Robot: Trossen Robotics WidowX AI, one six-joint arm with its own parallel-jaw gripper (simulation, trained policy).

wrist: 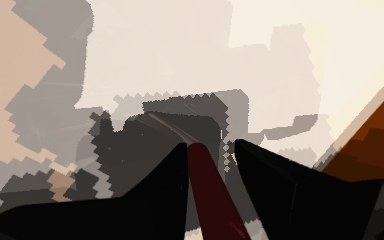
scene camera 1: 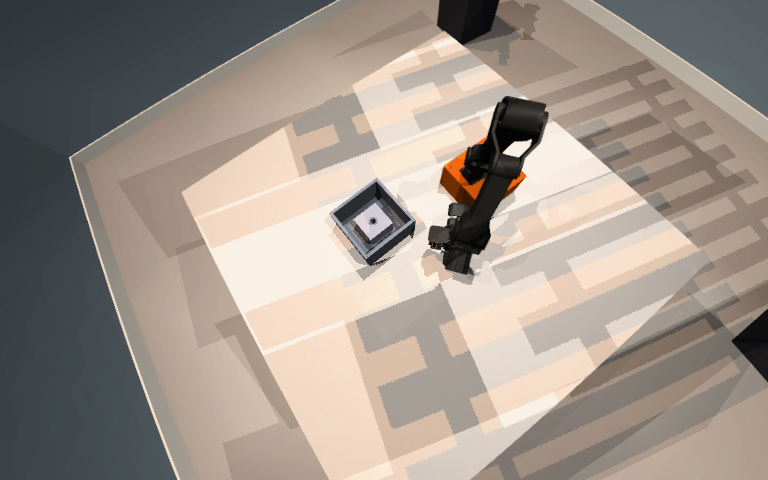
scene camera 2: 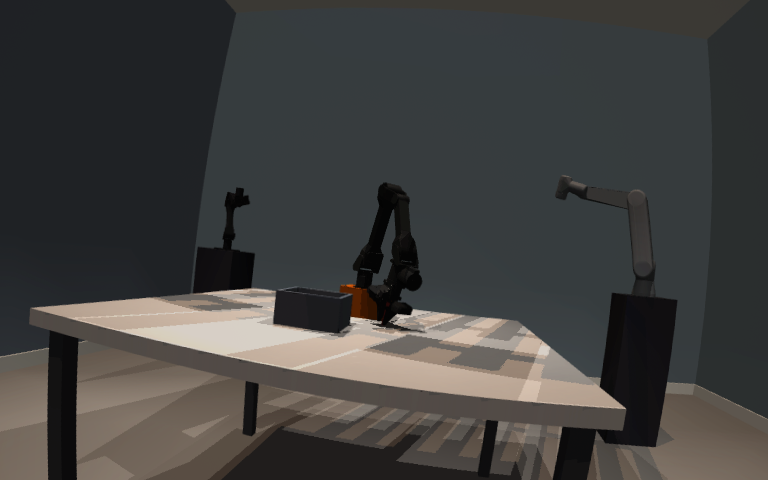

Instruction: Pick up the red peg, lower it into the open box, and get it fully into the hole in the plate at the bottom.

Observation:
In view: the gripper (scene camera 2: 381,323), a dark grey box (scene camera 1: 404,223) and a pale plate (scene camera 1: 374,224).
The dark grey box shows as well in scene camera 2 (scene camera 2: 315,309). The gripper also shows in the wrist view (wrist: 210,148) and in scene camera 1 (scene camera 1: 450,236). The wrist view does not show the dark grey box: it is out of frame. The wrist view does not show the pale plate: it is out of frame.

